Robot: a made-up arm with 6 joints. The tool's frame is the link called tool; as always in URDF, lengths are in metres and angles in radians.
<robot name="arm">
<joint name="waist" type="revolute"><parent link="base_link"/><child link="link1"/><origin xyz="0.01 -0.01 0.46" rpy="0 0 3.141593"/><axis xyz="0 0 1"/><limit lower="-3.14" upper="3.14" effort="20" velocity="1.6"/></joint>
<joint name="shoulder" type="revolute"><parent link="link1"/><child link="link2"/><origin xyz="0.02 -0.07 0.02" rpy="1.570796 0 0"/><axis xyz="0 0 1"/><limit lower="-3.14" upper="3.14" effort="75" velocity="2.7"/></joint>
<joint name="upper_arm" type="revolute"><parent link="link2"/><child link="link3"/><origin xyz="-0.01 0.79 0" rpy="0 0 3.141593"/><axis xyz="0 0 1"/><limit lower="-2.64" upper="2.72" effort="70" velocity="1"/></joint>
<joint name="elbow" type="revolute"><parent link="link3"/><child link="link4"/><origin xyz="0.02 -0.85 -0.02" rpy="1.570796 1.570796 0"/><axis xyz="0 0 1"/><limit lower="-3.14" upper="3.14" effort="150" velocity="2.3"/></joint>
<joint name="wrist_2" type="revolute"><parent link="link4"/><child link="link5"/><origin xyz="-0.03 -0.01 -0.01" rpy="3.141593 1.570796 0"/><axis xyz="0 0 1"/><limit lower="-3.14" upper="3.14" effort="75" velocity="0.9"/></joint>
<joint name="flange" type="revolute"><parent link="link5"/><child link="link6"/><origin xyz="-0.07 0.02 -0.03" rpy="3.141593 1.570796 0"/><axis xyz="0 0 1"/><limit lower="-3.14" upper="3.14" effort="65" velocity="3.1"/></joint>
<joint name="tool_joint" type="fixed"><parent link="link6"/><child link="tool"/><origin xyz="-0.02 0.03 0" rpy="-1.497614 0.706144 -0.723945"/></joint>
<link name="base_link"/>
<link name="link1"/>
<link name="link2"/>
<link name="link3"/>
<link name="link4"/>
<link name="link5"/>
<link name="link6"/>
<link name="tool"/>
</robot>
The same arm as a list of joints. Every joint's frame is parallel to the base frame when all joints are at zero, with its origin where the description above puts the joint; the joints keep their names.
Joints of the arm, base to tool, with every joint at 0 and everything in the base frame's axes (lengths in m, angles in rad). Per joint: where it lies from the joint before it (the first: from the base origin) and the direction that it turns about. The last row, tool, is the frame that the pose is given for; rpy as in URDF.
waist: xyz 0.01 -0.01 0.46 axis +z
shoulder: xyz -0.02 0.07 0.02 axis +y
upper_arm: xyz 0.01 0 0.79 axis +y
elbow: xyz 0.02 -0.02 0.85 axis +z
wrist_2: xyz -0.01 0.03 -0.01 axis +y
flange: xyz -0.02 -0.03 0.07 axis +z
tool: xyz 0.03 0.02 0 rpy -1.4976 0.7061 -2.2947
Joint limits (rad, base to tool): -3.14..3.14 -3.14..3.14 -2.64..2.72 -3.14..3.14 -3.14..3.14 -3.14..3.14

